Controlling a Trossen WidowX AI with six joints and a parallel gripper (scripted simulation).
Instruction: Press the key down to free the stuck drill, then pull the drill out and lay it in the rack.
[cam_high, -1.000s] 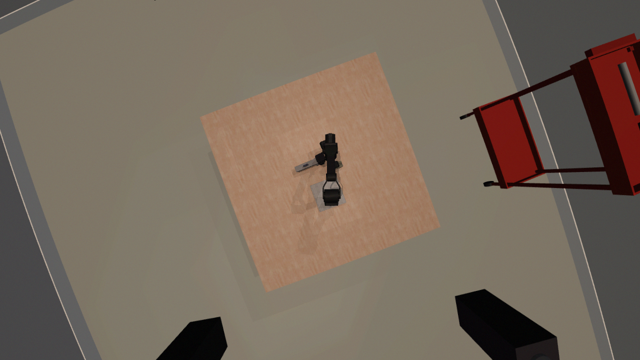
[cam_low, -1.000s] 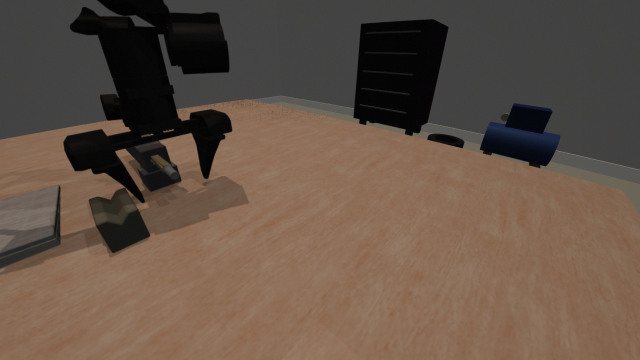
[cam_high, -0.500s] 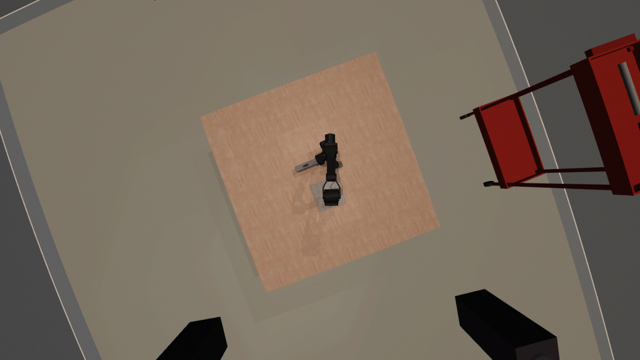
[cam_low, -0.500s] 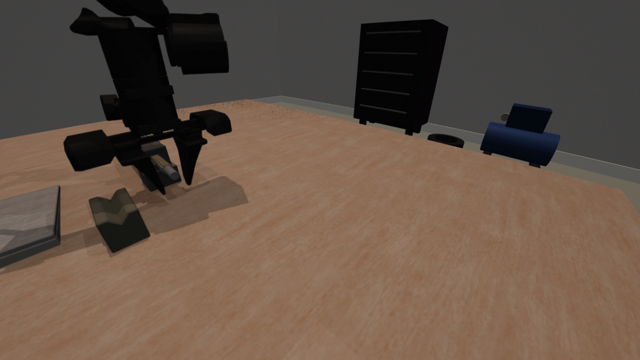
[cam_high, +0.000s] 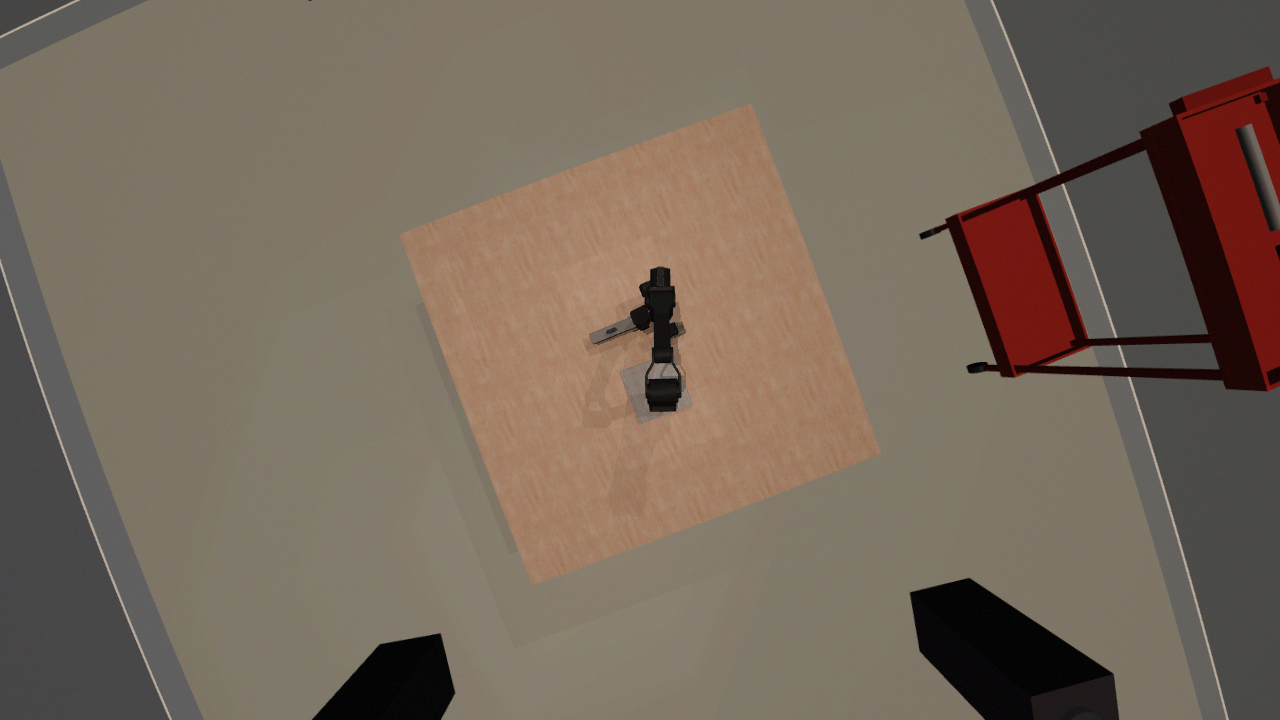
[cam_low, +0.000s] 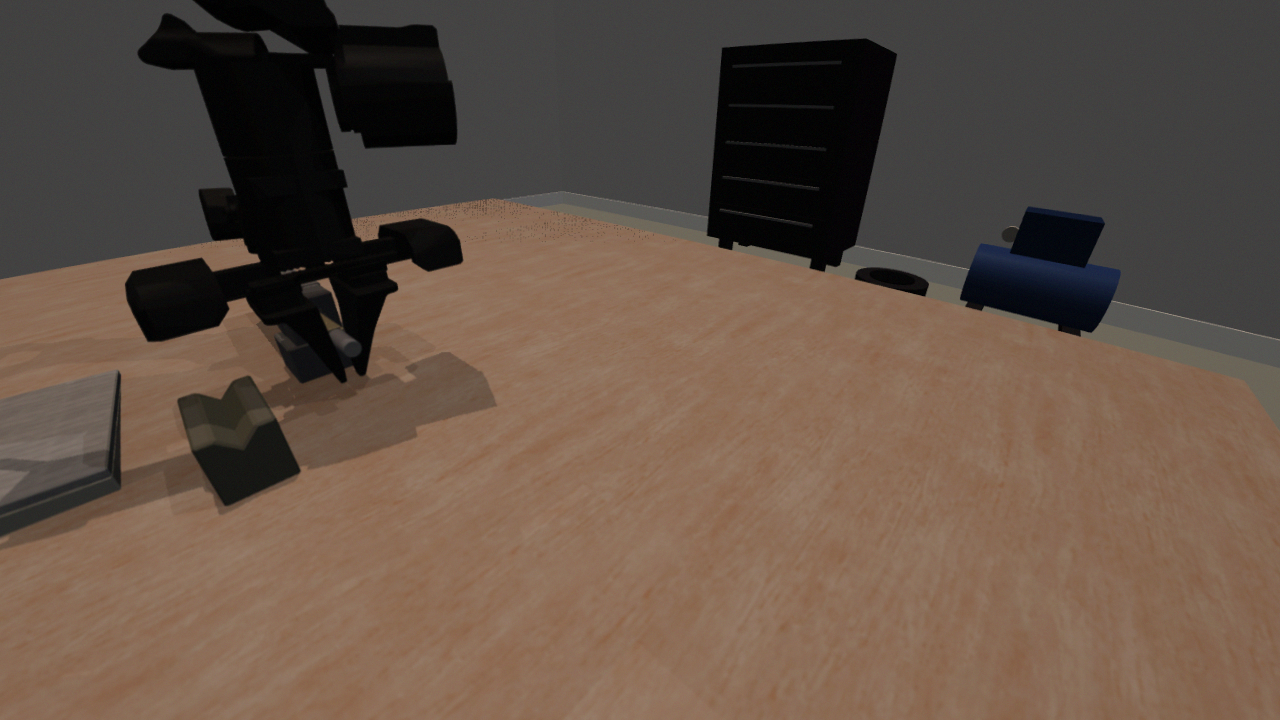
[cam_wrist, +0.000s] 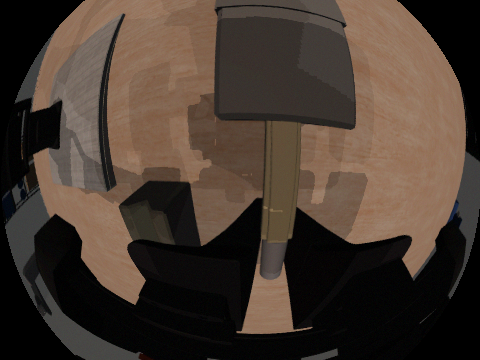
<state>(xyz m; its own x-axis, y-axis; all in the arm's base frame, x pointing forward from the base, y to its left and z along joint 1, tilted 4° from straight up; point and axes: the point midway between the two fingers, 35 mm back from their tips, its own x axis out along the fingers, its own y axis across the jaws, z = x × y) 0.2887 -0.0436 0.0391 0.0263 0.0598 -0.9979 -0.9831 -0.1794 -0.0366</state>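
Now: gripper tip 70 mm past the rack and 40 mm to the left of it. From my gripper tip the other things lie so: dark key (160 mm to the left, 40 mm above, 30 mm behind); then dark grey holder block (130 mm to the left, 30 mm behind, 20 mm above); then drill (40 mm to the left, 30 mm above, 10 mm behind).
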